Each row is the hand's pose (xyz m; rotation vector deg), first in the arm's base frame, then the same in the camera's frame.
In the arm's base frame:
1: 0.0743 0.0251 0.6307 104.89 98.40 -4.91
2: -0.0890 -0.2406 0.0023 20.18 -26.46 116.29
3: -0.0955 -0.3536 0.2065 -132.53 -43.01 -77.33
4: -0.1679 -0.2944 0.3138 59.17 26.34 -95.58
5: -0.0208 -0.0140 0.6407 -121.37 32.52 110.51
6: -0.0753 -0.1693 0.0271 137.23 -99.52 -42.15
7: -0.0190 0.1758 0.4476 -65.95 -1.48 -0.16
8: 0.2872 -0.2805 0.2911 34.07 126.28 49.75
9: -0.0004 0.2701 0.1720 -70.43 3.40 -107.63
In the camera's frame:
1: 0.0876 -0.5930 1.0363 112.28 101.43 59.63
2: 0.1819 -0.3551 0.3831 27.51 -84.72 118.06
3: 0.1594 -0.5784 0.4474 -79.80 -25.82 -93.06
4: 0.0472 -0.6144 0.5273 99.08 53.72 -61.97
5: 0.0104 -0.6329 0.9806 -112.83 -23.22 82.04
6: 0.1657 -0.3205 0.4497 -125.08 54.06 42.01
7: 0.0017 -0.3625 0.9697 -21.98 -25.20 -2.25
8: 0.4648 -0.5648 0.7032 27.69 90.73 102.02
9: 0.0593 -0.1024 0.8506 -20.51 21.73 -93.87

